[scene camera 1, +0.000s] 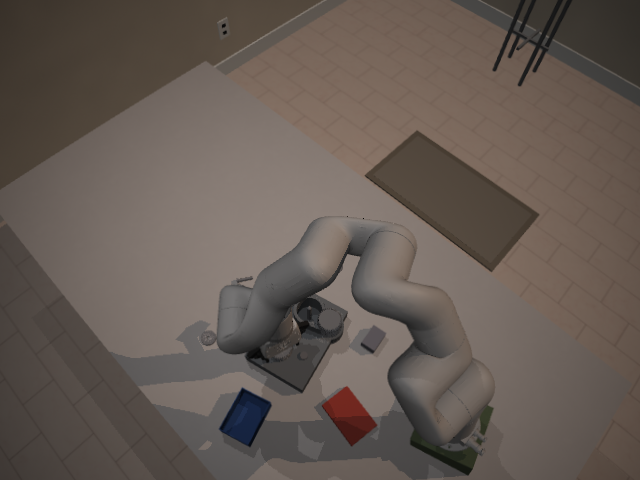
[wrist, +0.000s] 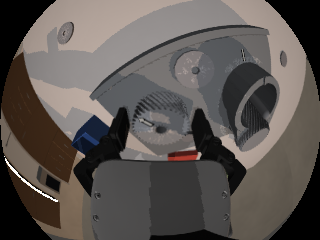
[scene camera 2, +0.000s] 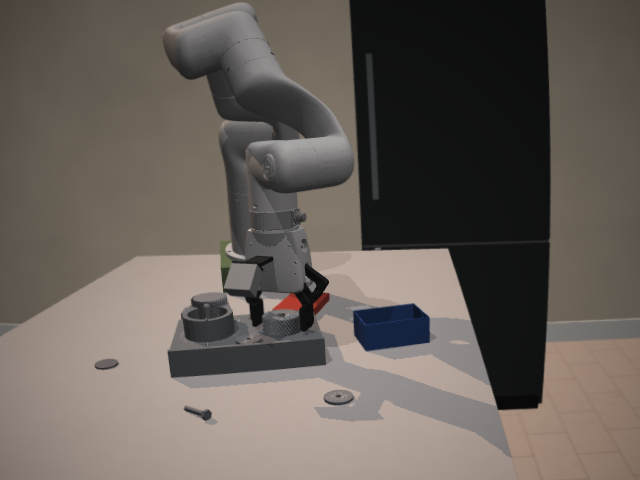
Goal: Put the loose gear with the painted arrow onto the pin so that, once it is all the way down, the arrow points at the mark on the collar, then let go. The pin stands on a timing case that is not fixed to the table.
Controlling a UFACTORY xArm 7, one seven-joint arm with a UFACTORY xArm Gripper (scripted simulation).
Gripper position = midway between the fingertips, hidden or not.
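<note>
You can see the gripper (scene camera 2: 282,326) (wrist: 160,116), and there's a gear (scene camera 2: 285,322). A blue bin is in the scene too; you'll find the bin (scene camera 2: 416,330) (scene camera 1: 248,412) (wrist: 94,127). Then there's a grey timing case (scene camera 2: 207,333) (scene camera 1: 295,372) (wrist: 241,56), plus a red block (scene camera 1: 354,422).
</note>
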